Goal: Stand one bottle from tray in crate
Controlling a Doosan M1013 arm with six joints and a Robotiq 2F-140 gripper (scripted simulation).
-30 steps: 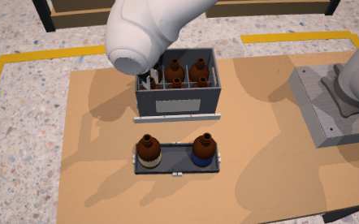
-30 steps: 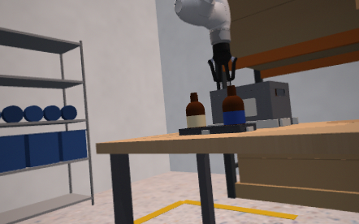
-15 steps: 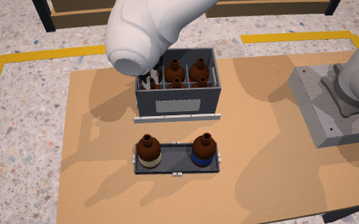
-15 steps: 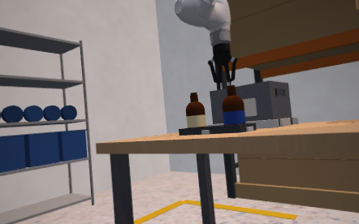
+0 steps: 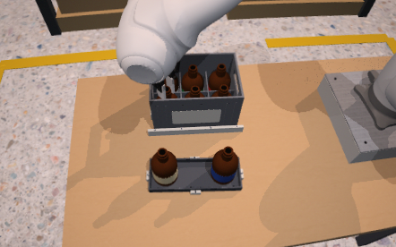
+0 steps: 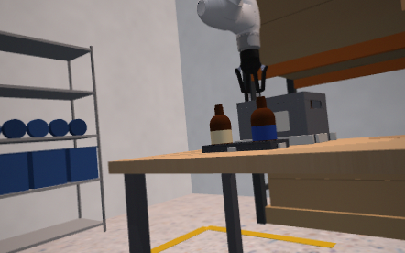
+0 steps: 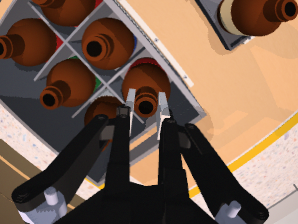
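Right now the grey crate is 90 mm below my hand, 90 mm behind it and 30 mm to the right of it. The rest, counted from my hand: dark tray (220 mm to the left, 160 mm below, 40 mm behind).
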